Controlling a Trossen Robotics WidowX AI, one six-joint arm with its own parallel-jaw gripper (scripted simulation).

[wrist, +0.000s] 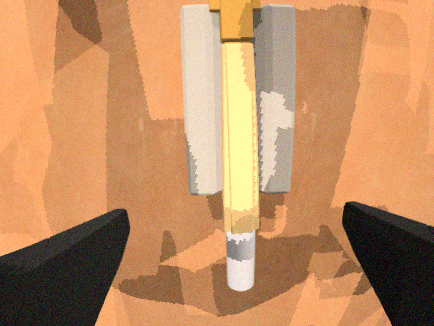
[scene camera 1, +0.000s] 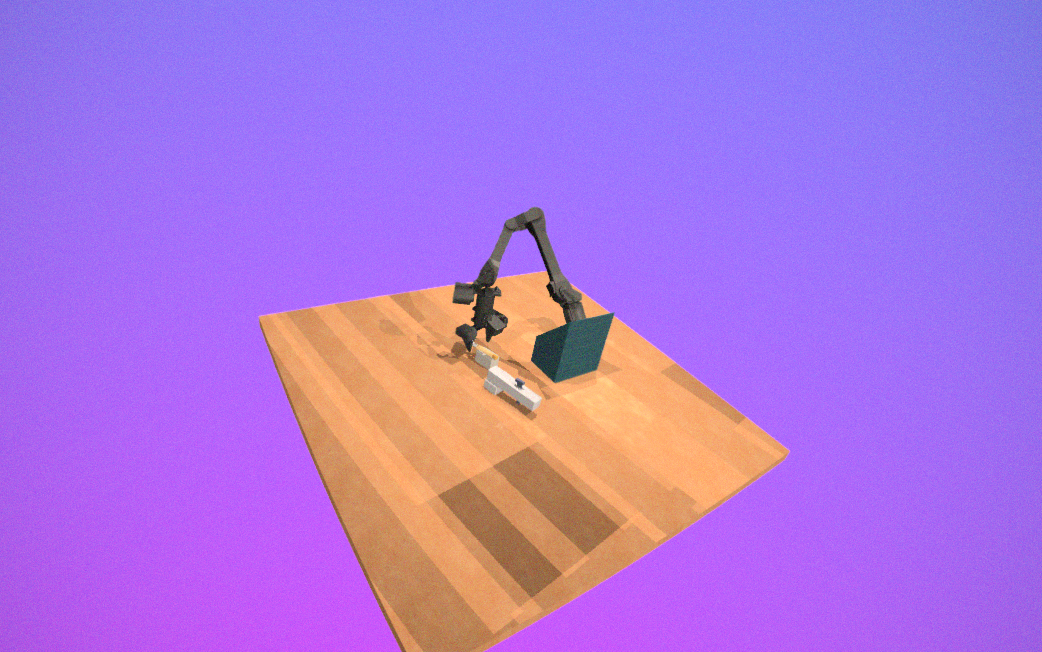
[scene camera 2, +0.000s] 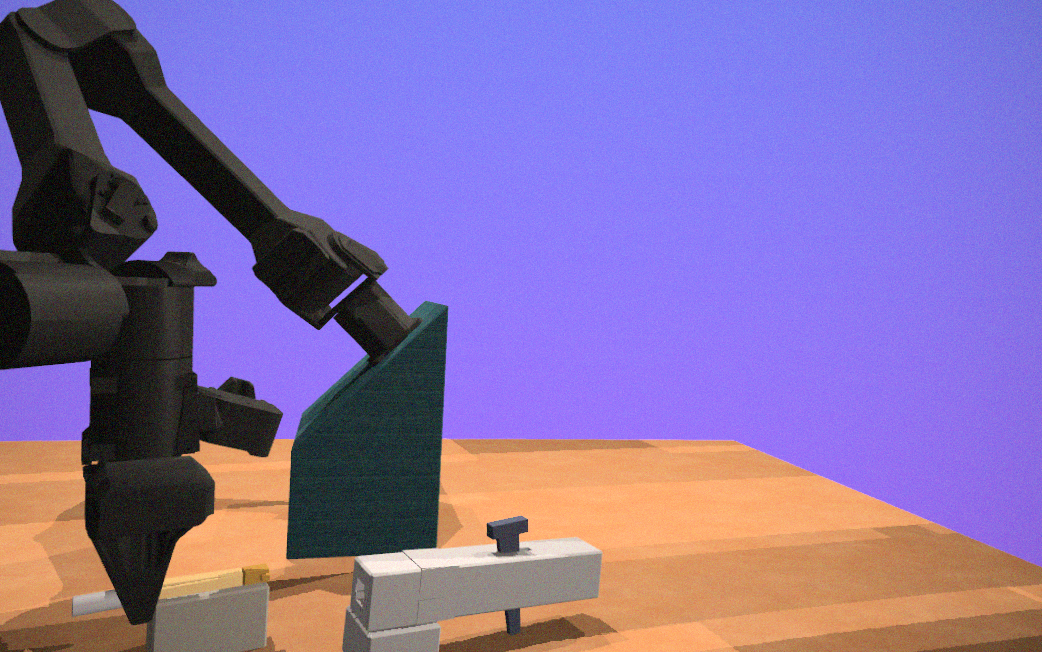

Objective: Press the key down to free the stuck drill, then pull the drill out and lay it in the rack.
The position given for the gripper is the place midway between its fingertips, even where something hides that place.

The gripper (scene camera 2: 135, 594) is open and holds nothing. Further things: a dark blue t-shaped key (scene camera 2: 506, 532), a drill (scene camera 2: 203, 582) and a grey rack (wrist: 274, 36).
The gripper also shows in the wrist view (wrist: 236, 217) and in scene camera 1 (scene camera 1: 478, 346). The wrist view misses the dark blue t-shaped key: it is out of frame.
